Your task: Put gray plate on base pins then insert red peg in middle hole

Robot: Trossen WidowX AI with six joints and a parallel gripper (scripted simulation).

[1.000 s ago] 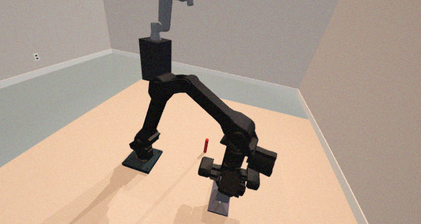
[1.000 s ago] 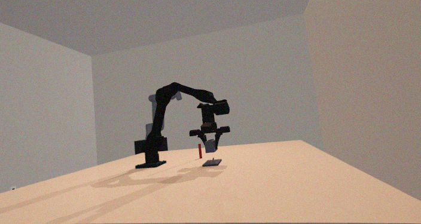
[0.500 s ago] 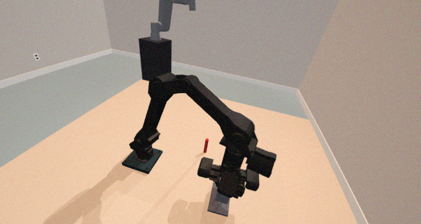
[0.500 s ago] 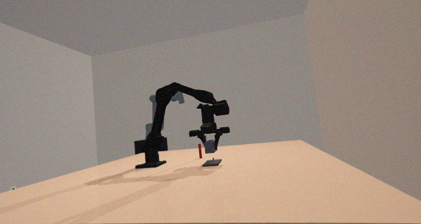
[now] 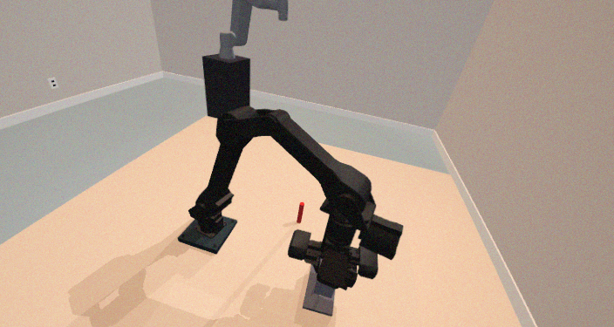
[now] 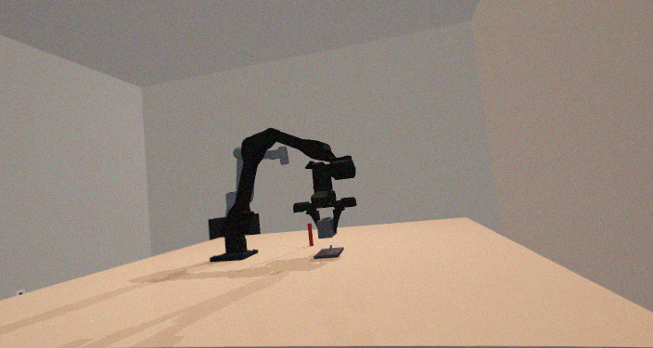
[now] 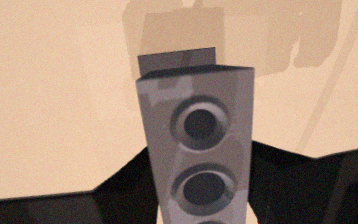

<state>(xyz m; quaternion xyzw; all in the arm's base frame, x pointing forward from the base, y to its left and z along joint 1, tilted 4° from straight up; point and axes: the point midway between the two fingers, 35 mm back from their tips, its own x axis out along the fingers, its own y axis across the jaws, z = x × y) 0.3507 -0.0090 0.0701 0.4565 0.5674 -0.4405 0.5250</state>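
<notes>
The flat base lies 5 cm below my gripper tip. From my gripper tip the other things lie so: gray plate (3 cm above); then red peg (14 cm behind, 16 cm to the left, 2 cm below).
</notes>
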